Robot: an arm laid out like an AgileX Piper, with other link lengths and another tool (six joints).
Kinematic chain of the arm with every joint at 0, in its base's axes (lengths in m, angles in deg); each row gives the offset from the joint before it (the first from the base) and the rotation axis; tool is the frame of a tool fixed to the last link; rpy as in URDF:
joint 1: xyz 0 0 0.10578 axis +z
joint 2: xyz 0 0 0 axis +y
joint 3: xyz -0.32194 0 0.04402 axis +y
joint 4: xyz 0.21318 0 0.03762 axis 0.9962 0 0.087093
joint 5: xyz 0 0 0 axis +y
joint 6: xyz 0.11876 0 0.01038 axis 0.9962 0 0.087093
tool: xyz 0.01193 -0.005 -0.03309 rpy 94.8 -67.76 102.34
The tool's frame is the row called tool.
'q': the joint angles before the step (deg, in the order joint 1, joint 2, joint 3, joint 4, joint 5, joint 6). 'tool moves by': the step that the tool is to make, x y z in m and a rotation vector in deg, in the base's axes. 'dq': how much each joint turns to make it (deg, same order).
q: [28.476, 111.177, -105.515, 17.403, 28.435, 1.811]
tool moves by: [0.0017, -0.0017, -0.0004, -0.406, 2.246, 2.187]
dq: [-1.060, 1.159, -2.766, 3.754, 4.642, -3.548]
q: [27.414, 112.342, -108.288, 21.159, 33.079, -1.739]
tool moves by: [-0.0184, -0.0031, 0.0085, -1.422, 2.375, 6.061]
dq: [-0.490, -1.732, -0.394, 5.456, 7.132, -6.724]
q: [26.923, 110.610, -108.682, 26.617, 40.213, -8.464]
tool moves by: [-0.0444, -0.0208, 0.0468, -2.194, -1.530, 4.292]
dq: [0.001, -7.799, -0.278, -1.337, 8.932, -1.075]
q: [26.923, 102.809, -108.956, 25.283, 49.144, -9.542]
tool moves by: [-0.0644, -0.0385, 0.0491, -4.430, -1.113, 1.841]
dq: [0.027, -10.424, -0.349, -5.020, 12.029, 2.169]
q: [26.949, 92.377, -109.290, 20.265, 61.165, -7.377]
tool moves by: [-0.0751, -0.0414, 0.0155, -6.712, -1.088, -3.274]
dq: [4.581, -13.020, 7.954, -12.082, 6.051, 6.855]
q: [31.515, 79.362, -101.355, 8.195, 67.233, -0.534]
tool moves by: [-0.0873, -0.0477, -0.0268, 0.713, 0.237, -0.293]
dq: [3.364, -18.608, 20.180, -2.451, -2.188, 3.676]
